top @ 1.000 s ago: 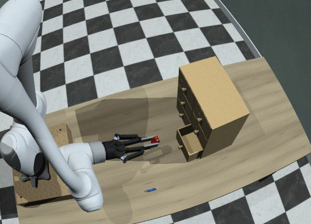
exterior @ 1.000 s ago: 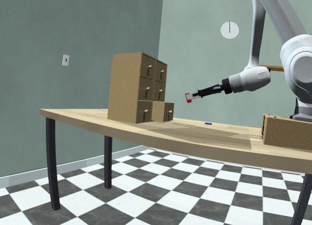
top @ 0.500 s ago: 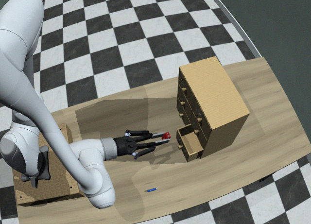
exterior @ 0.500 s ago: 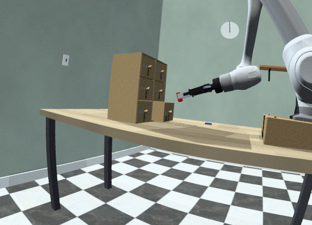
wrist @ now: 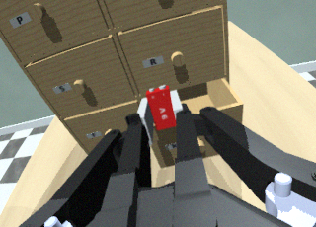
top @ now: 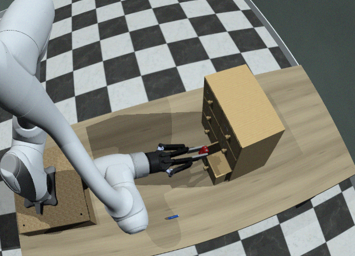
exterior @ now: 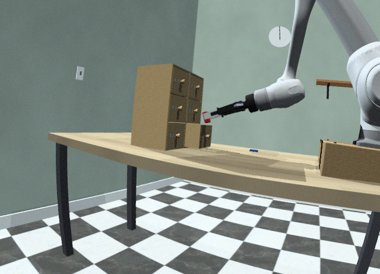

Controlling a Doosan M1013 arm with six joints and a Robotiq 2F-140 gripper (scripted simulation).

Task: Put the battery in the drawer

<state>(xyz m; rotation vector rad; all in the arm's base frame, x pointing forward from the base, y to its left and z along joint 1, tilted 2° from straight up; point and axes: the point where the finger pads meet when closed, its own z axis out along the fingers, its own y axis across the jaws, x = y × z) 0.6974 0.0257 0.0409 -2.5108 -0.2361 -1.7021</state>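
My hand is 120 mm short of the drawer, 120 mm above it and 10 mm to the left of it. Round my hand: small blue object: 200 mm to the right, 150 mm below, 130 mm behind; red nine-volt battery: 30 mm ahead, 10 mm to the left.
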